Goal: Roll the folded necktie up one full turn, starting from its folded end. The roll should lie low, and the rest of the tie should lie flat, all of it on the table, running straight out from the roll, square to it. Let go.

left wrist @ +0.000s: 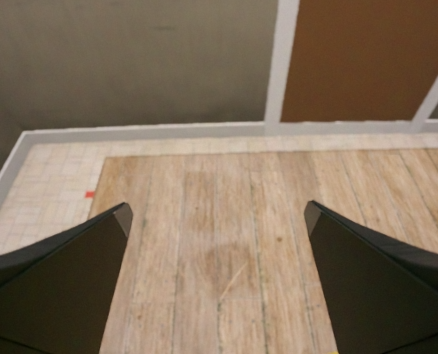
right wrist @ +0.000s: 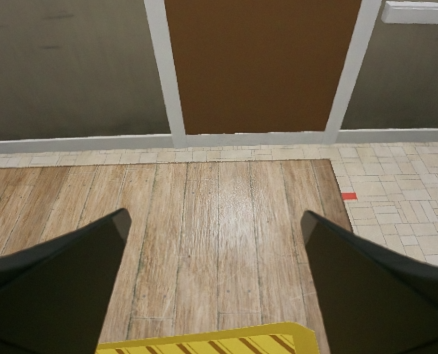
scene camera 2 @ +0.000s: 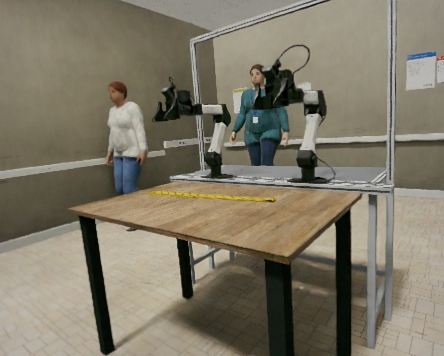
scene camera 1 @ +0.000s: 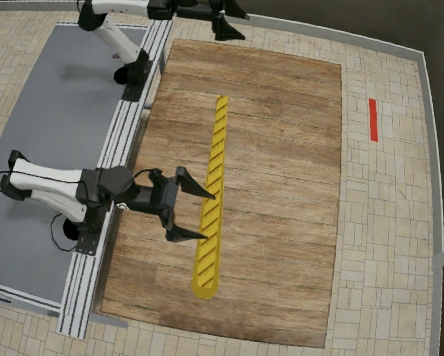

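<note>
A yellow necktie [scene camera 1: 215, 165] [scene camera 2: 210, 196] [right wrist: 200, 346] with slanting brown stripes lies flat and long on the wooden table [scene camera 1: 285, 200] [scene camera 2: 200, 220] [left wrist: 225, 215] [right wrist: 220, 240]. In scene camera 1 its narrow end is at the top and its wider end, with a plain yellow border, at the bottom. No roll shows in it. My left gripper [scene camera 1: 246, 27] [left wrist: 217, 206] is open and empty, high above, past the tie's narrow end. My right gripper [scene camera 1: 211, 217] [right wrist: 215, 214] is open and empty, high above the table; in scene camera 1 its fingertips overlap the tie's wider half.
A grey bench with a metal rail [scene camera 1: 117, 135] holds both arm bases along the table's left side in scene camera 1. A red strip [scene camera 1: 373, 120] lies on the floor beyond the table. Two people [scene camera 2: 127, 135] [scene camera 2: 265, 120] stand behind in scene camera 2.
</note>
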